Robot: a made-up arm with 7 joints.
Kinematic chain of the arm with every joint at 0, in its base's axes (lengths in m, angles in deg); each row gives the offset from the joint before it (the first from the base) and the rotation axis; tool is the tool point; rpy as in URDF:
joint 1: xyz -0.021 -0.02 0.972 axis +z
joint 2: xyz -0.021 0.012 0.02 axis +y
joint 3: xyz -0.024 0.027 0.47 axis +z
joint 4: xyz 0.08 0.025 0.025 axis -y
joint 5: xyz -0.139 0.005 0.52 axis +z
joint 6: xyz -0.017 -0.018 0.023 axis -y
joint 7: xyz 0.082 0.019 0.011 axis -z
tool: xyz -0.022 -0.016 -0.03 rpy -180 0 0
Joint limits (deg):
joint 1: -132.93..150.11
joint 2: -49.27..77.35
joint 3: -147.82..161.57
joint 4: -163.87..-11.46
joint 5: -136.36..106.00
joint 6: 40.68..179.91
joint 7: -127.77..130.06
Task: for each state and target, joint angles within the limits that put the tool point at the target. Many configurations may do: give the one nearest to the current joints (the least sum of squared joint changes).
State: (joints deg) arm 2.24 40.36 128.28 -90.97 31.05 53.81 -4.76
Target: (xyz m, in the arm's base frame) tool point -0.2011 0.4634 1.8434
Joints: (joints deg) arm 8.50 25.63 129.29 -76.78 31.31 59.81 -5.44
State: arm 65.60 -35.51 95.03 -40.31 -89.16 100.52 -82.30
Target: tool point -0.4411 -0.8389 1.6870
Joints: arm 97.85 -38.01 99.52 -54.37 -90.18 99.02 -76.83
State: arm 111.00 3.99 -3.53 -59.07 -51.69 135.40 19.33
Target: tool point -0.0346 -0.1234 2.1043
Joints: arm 114.03 -17.20 -8.12 -35.22 -48.81 133.46 15.49
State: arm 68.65 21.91 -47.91 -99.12 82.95 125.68 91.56
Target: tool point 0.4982 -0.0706 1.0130
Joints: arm 56.66 17.56 -60.56 -144.12 87.10 128.00 89.44
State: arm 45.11 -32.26 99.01 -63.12 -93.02 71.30 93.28
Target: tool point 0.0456 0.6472 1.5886
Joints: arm 12.93 -7.42 60.68 -94.78 -92.31 65.14 93.30
